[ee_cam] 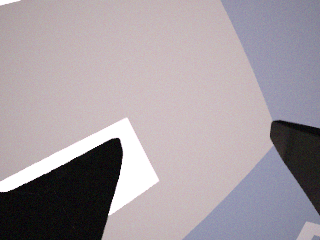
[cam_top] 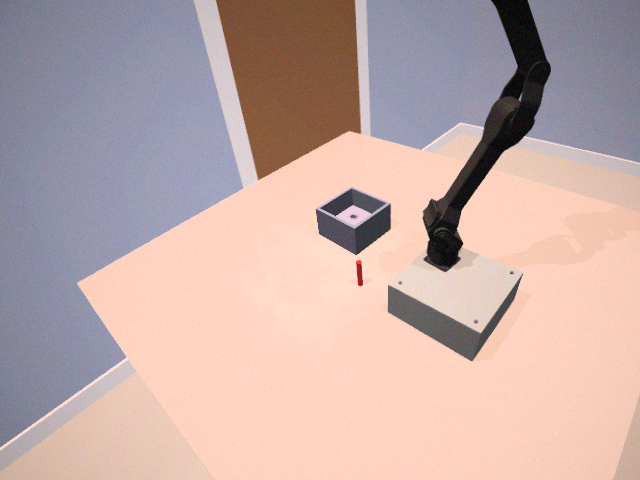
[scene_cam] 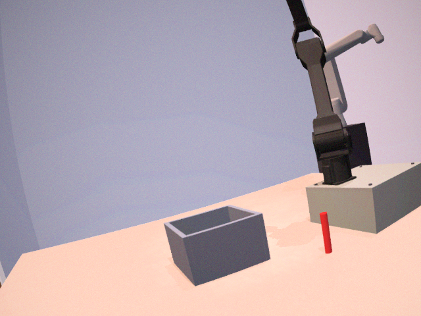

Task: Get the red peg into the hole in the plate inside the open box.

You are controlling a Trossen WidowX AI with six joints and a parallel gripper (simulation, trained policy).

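The red peg lies 83 cm below my gripper tip, 32 cm to the left of it and 22 cm ahead of it. From my gripper tip the other things lie so: grey box: 84 cm below, 39 cm ahead, 17 cm to the left.
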